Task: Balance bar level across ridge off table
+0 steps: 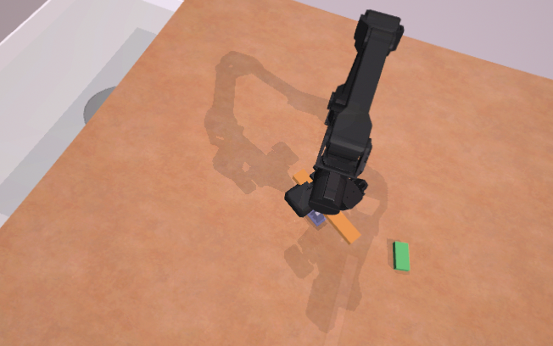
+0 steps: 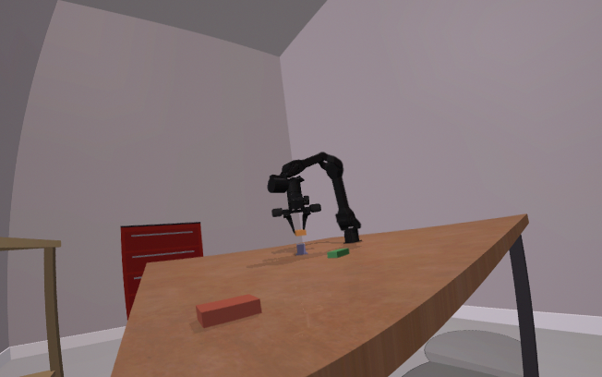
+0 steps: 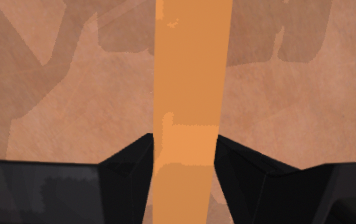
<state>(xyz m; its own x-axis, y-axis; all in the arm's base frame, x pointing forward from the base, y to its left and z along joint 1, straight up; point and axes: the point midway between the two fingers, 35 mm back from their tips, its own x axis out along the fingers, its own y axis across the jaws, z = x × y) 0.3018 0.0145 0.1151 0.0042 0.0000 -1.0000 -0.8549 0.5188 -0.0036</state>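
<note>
Right now the white ridge is 10 mm ahead of my gripper tip, 20 mm to the left of it and 40 mm below it. Also, from my gripper tip: green block 40 mm ahead, 250 mm to the left, 70 mm below; orange bar 10 mm ahead, 20 mm to the left; red block 440 mm ahead, 490 mm to the left, 70 mm below.
</note>
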